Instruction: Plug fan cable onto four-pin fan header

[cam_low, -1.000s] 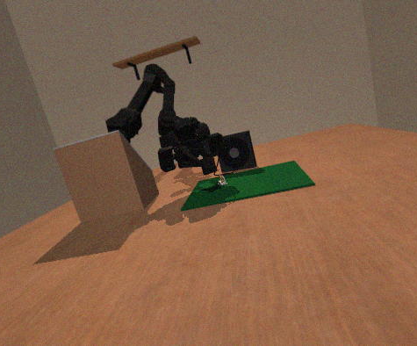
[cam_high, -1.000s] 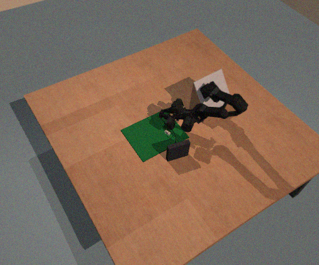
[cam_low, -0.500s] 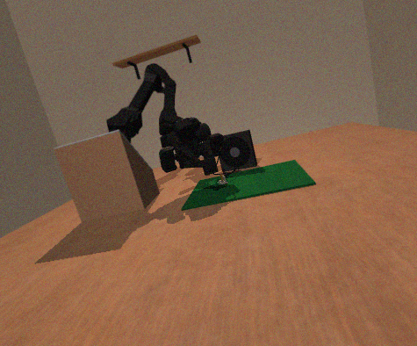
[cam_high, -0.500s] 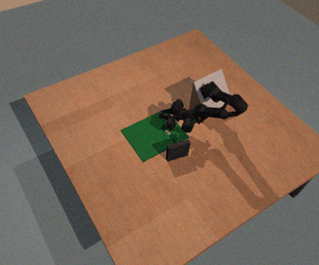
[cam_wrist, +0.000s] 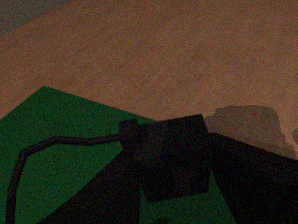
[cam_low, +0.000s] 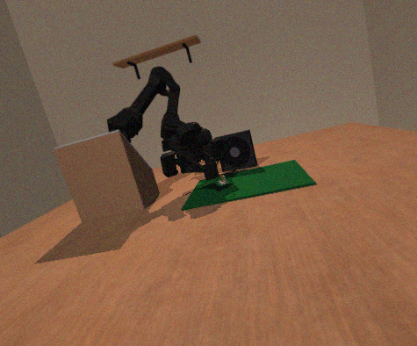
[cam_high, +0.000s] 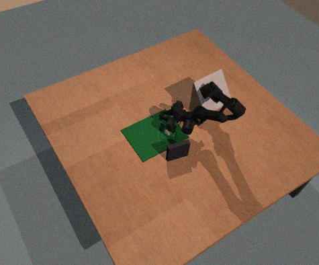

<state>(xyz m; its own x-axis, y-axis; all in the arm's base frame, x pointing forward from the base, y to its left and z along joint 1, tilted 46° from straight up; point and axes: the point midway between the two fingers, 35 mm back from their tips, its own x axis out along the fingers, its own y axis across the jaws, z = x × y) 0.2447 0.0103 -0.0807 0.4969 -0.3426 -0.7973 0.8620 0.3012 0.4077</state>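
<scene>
The green board is 80 mm below my gripper tip, 80 mm ahead of it and 40 mm to the left of it. The rest, counted from my gripper tip: dark square fan (220 mm to the left, 70 mm ahead, 10 mm below); then black plug (10 mm below).
</scene>
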